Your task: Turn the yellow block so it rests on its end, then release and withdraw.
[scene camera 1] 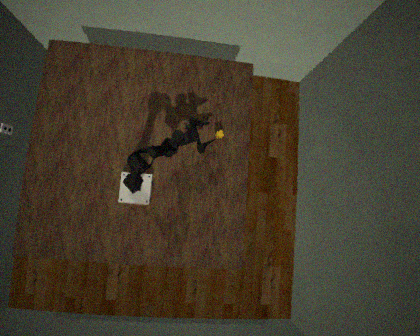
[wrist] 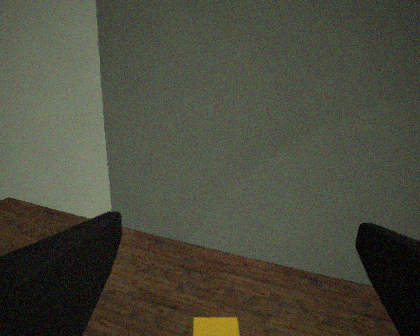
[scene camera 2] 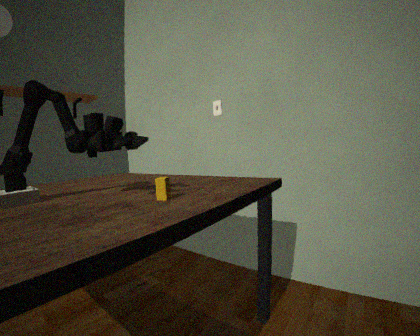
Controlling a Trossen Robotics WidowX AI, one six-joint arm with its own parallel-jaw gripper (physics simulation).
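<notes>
The yellow block (scene camera 1: 220, 134) (scene camera 2: 161, 189) (wrist: 216, 327) stands upright on its end on the wooden table (scene camera 1: 200, 220) (scene camera 2: 90, 225) (wrist: 200, 280). In the wrist view part of it shows at the bottom edge, between the two fingers but farther off. My gripper (scene camera 1: 212, 131) (scene camera 2: 142, 140) (wrist: 241, 229) is open and empty, with its fingers spread wide. In scene camera 2 it hangs above the table, higher than the block's top and to its left, apart from it. In scene camera 1 the block lies just beyond the fingertips.
The arm's white base plate (scene camera 1: 145, 196) (scene camera 2: 25, 197) is on the table, at the left in scene camera 2. Walls (scene camera 1: 360, 175) (scene camera 2: 325, 125) (wrist: 260, 125) stand beyond the table. A dark table leg (scene camera 2: 264, 260) is under the right corner in scene camera 2.
</notes>
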